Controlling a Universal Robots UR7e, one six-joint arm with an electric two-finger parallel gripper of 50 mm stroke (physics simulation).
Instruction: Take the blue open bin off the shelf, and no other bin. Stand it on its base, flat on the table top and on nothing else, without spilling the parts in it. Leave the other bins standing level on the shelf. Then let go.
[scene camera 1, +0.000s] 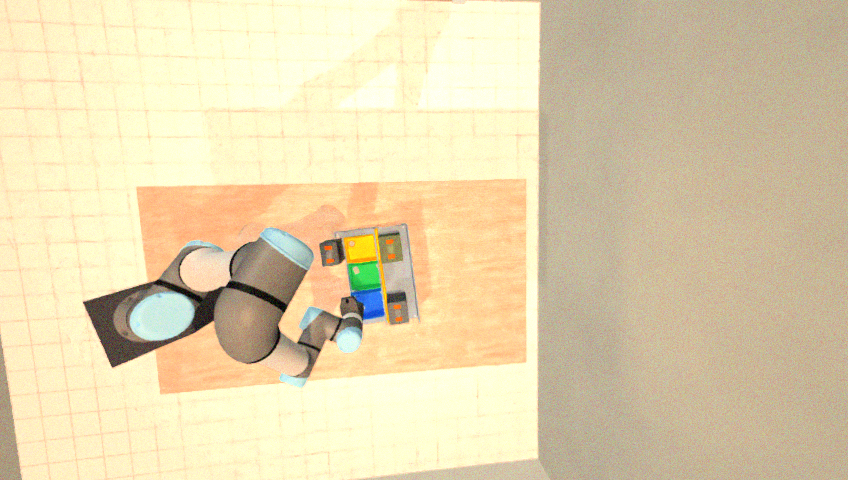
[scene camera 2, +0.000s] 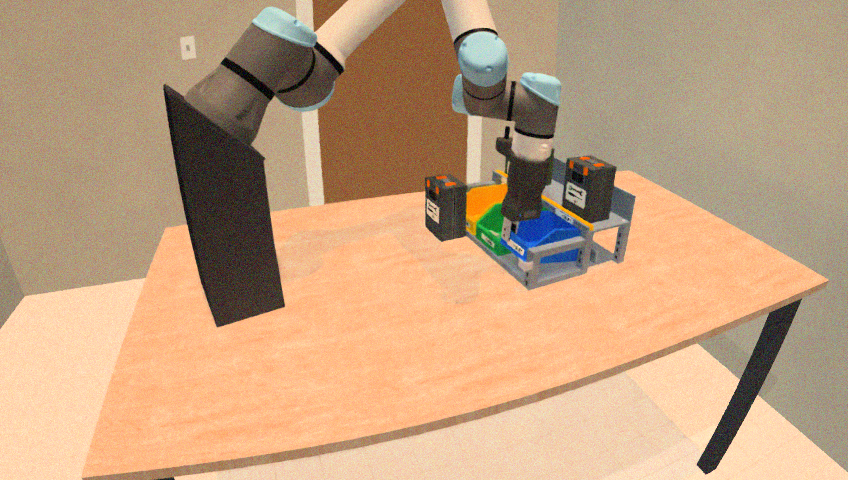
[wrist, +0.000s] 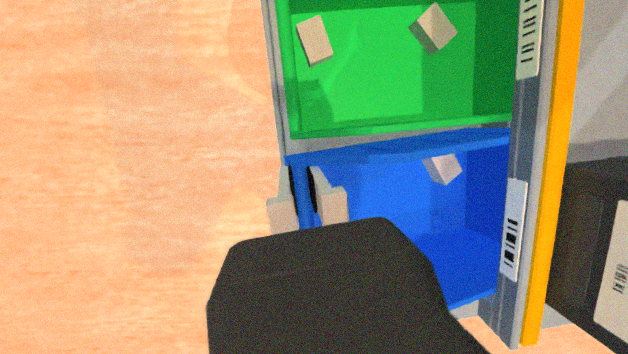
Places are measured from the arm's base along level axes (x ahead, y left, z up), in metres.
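Pixels of known places: gripper, between the fingertips: (scene camera 2: 508, 238) (wrist: 299, 179); arm's base, origin of its link: (scene camera 2: 217, 121).
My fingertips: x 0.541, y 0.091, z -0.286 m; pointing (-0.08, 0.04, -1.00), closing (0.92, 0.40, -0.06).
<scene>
Ahead of a thing's pixels: the offset from my fingertips to its top centre. "spot": to the spot under its first point.
The blue bin @[0.000 m left, 0.088 m ahead, 0.049 m up] (scene camera 1: 373, 304) (scene camera 2: 547, 231) (wrist: 390, 195) is at the near end of the shelf's lower row, in scene camera 2. A pale block @[0.038 m left, 0.114 m ahead, 0.020 m down] (wrist: 444, 169) lies in it. My gripper (scene camera 2: 510, 233) (wrist: 299, 179) is shut on its front wall, one finger inside and one outside. The bin's front lip shows above the shelf's front rail; whether its base is clear of the shelf is hidden. The green bin @[0.103 m left, 0.047 m ahead, 0.020 m up] (scene camera 1: 364, 275) (scene camera 2: 490, 226) (wrist: 370, 65), with two pale blocks visible, is beside it. The yellow bin @[0.207 m left, 0.006 m ahead, 0.020 m up] (scene camera 1: 360, 248) (scene camera 2: 484, 202) is beyond. The grey shelf (scene camera 1: 401, 270) (scene camera 2: 533, 273) stands on the table.
A dark box @[0.162 m left, 0.119 m back, 0.071 m up] (scene camera 1: 331, 252) (scene camera 2: 445, 208) stands on the table in front of the yellow bin. Another dark box @[0.027 m left, 0.177 m ahead, 0.163 m up] (scene camera 1: 397, 308) (scene camera 2: 590, 187) (wrist: 580, 215) stands on the upper deck behind the blue bin. An olive box @[0.244 m left, 0.096 m ahead, 0.138 m up] (scene camera 1: 390, 247) is behind the yellow bin. An orange rail @[spot: 0.046 m left, 0.119 m ahead, 0.051 m up] (wrist: 550, 175) runs behind the bins.
</scene>
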